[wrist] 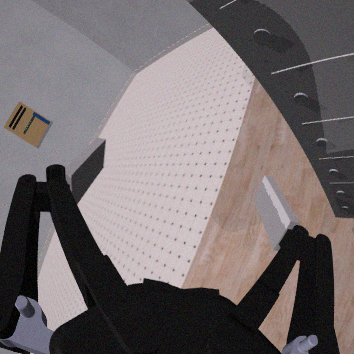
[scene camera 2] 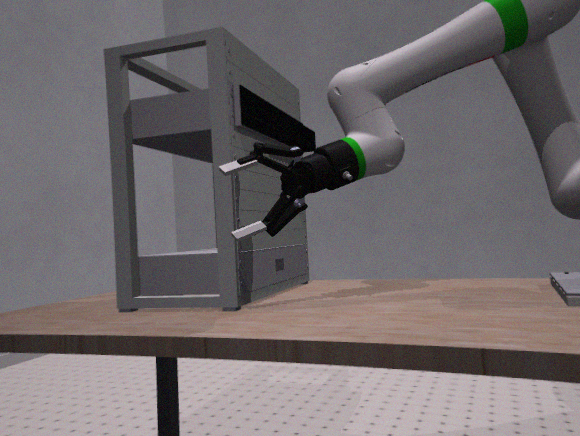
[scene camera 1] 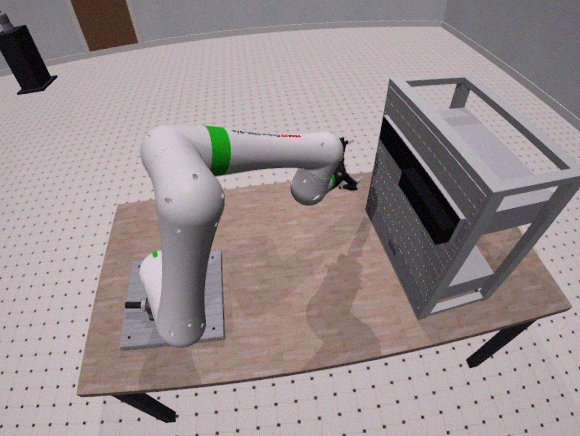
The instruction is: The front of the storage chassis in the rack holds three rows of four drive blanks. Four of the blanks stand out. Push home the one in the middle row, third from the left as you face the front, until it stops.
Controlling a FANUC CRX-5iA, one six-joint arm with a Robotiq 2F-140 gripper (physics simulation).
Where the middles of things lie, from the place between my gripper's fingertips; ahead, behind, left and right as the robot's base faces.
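Scene:
There is the grey rack (scene camera 2: 247, 101), which I can see. As for my gripper, it is 220 mm short of the rack, and it is also 300 mm to the left of it and 80 mm below it.

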